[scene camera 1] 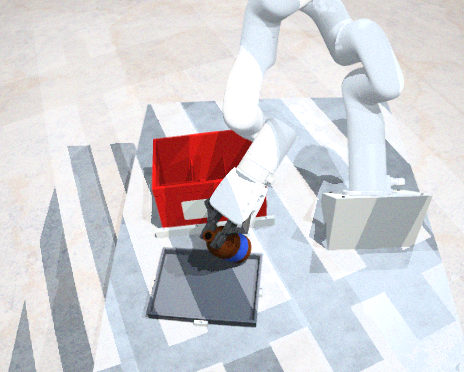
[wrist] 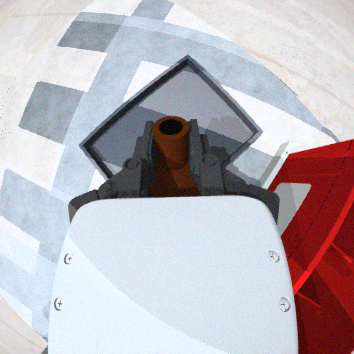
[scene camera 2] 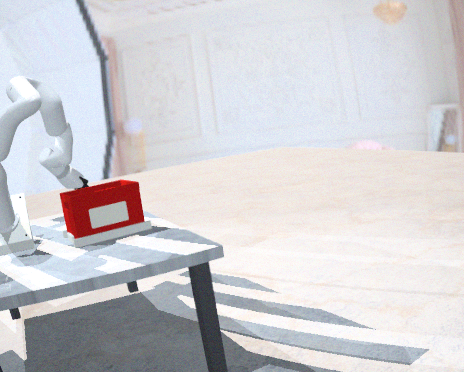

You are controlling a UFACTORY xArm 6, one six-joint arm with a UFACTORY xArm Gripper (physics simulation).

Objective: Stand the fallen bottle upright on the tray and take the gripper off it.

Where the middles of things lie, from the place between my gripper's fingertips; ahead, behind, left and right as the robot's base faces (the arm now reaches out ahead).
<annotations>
Right now the brown bottle (scene camera 1: 237, 248) is 40 mm behind my hand, 30 mm to the right of it and 50 mm below it.
</annotations>
